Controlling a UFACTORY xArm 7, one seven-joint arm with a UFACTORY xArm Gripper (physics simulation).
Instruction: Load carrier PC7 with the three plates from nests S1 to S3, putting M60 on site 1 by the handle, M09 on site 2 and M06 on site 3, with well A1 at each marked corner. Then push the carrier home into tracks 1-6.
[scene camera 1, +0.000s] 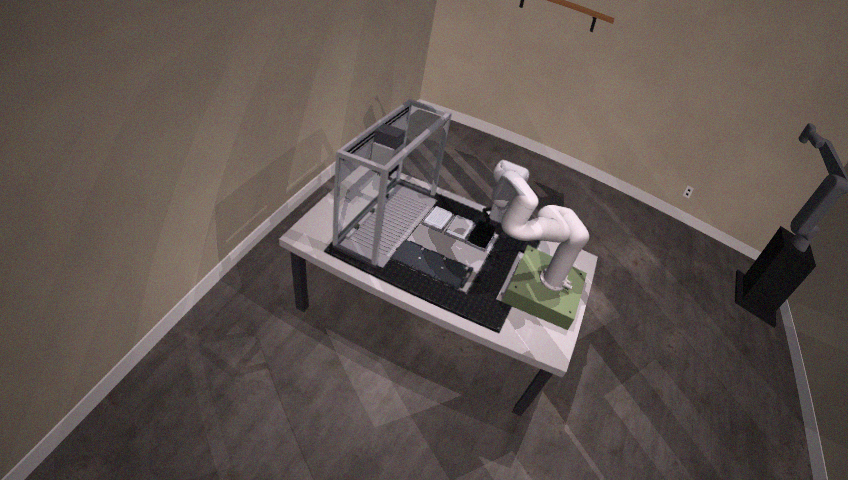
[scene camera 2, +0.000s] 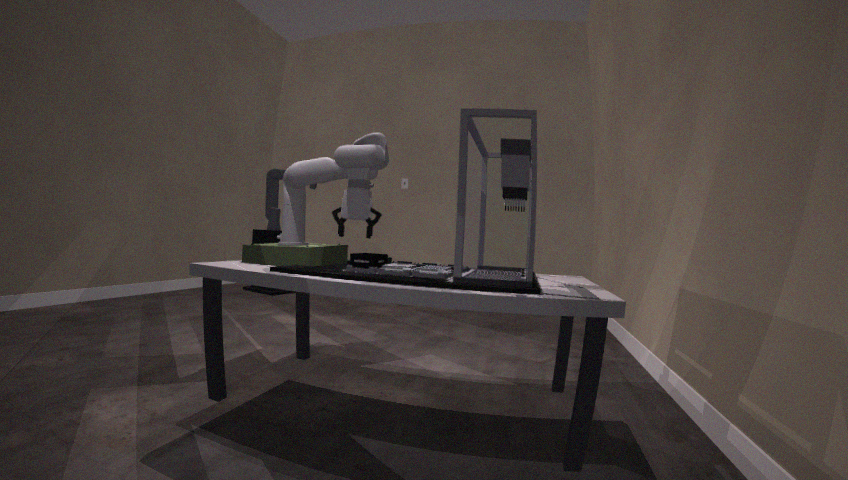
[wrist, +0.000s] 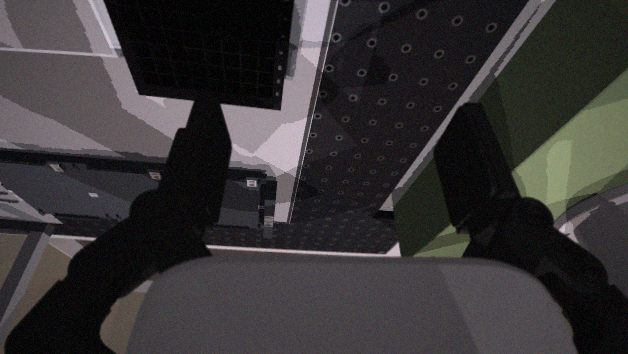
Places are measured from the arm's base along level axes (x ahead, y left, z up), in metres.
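Pixels of known places: gripper, between the fingertips: (scene camera 1: 497, 229) (scene camera 2: 354, 237) (wrist: 337, 123); arm's base, origin of its link: (scene camera 1: 552, 280) (scene camera 2: 293, 244) (wrist: 622, 208).
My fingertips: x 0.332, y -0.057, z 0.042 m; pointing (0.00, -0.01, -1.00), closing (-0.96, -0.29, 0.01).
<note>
Ahead of a thing's pixels: the offset from my fingertips to its top centre. Level surfaces: height alone.
My gripper (scene camera 2: 355, 236) (wrist: 337, 123) is open and empty, pointing down well above the table. In the wrist view, its left finger overlaps the near edge of a black plate {0.065 m ahead, 0.006 m right, 0.050 m down} (scene camera 1: 481, 235) (scene camera 2: 368, 259) (wrist: 210, 50); its right finger appears over the green base. The black plate sits at the end of the plate row nearest the arm base. A pale plate {0.170 m ahead, 0.010 m left, 0.078 m down} (scene camera 1: 459, 226) lies in the middle and a white plate {0.278 m ahead, 0.028 m left, 0.078 m down} (scene camera 1: 438, 218) at the far end, nearest the frame. The dark carrier {0.135 m ahead, 0.285 m left, 0.074 m down} (scene camera 1: 433, 262) (wrist: 115, 192) lies flat beside the row, with no plates on it. Plate names and A1 corners are unreadable.
A tall frame (scene camera 1: 381, 220) (scene camera 2: 462, 196) stands over the slatted track deck {0.105 m down} (scene camera 1: 392, 220), with a pipetting head (scene camera 2: 514, 169) hanging inside. The arm stands on a green base (scene camera 1: 538, 306) (scene camera 2: 285, 254) (wrist: 560, 165). A black perforated mat {0.104 m down} (scene camera 1: 446, 300) (wrist: 380, 120) borders the work area.
</note>
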